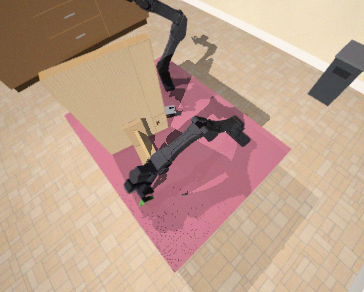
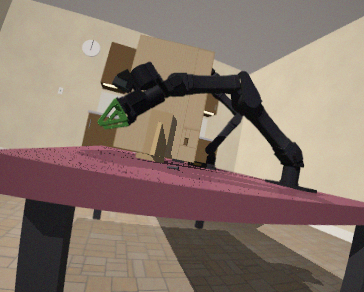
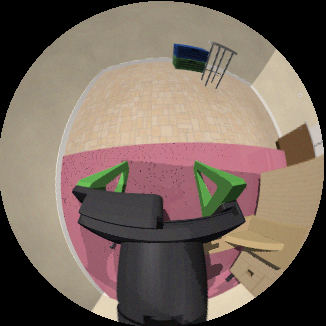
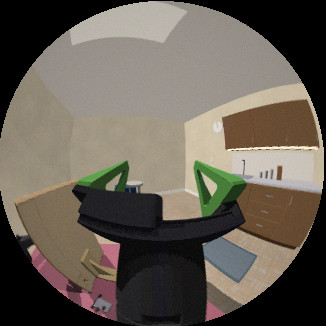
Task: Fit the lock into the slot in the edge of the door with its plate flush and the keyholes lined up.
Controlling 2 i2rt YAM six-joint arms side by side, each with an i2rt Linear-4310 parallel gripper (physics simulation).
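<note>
The light wooden door stands upright on the pink table, with a small keyhole near its lower corner. The grey lock lies on the table beside the door's edge, apart from both grippers; the slot in the edge cannot be made out. My left gripper is open and empty, raised above the table on the near side of the door. My right gripper is open and empty, facing the room above the table on the door's other side.
A wooden support stands at the door's foot. A small dark piece lies on the pink table. My left arm reaches across the table in front of the door.
</note>
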